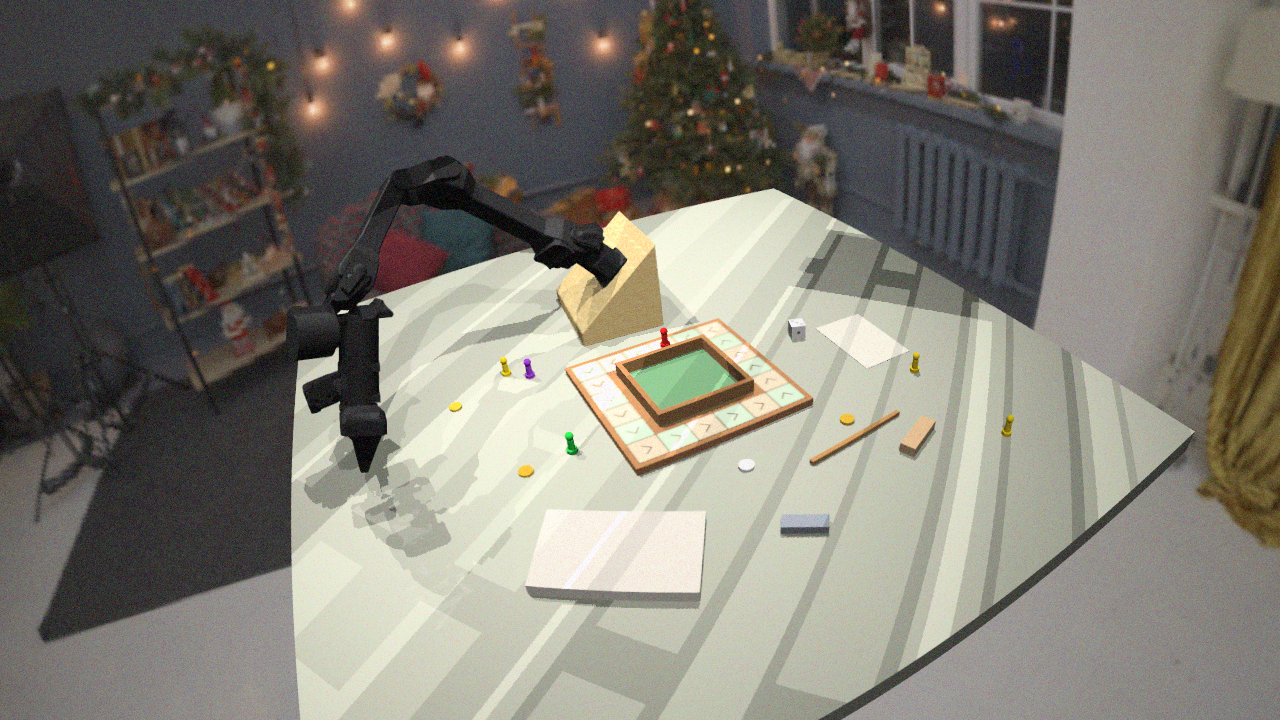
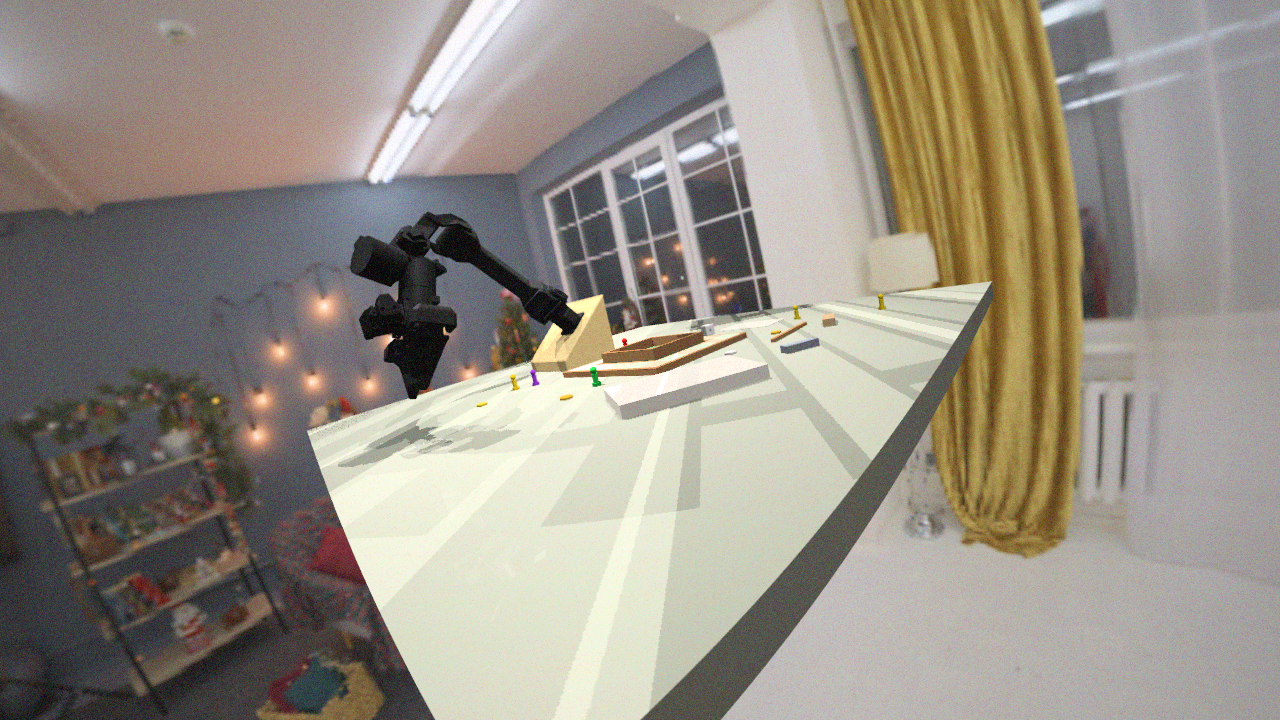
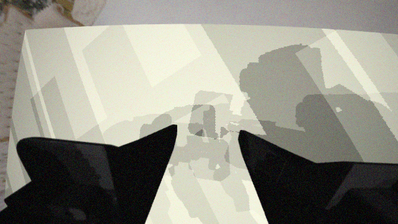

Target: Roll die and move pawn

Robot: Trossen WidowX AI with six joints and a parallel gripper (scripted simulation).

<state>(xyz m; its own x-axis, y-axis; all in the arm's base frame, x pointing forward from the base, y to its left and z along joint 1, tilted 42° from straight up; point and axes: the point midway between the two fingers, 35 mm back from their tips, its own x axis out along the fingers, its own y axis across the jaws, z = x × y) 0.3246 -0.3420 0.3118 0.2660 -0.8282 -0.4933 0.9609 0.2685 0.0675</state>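
Right now my gripper tip is 12 cm past the white die, 73 cm to the right of it and 6 cm above it. Also, from my gripper tip: white pad (22 cm ahead, 29 cm to the left, 7 cm below); then purple pawn (22 cm behind, 28 cm to the left, 6 cm below); then green pawn (30 cm to the left, 6 cm below).
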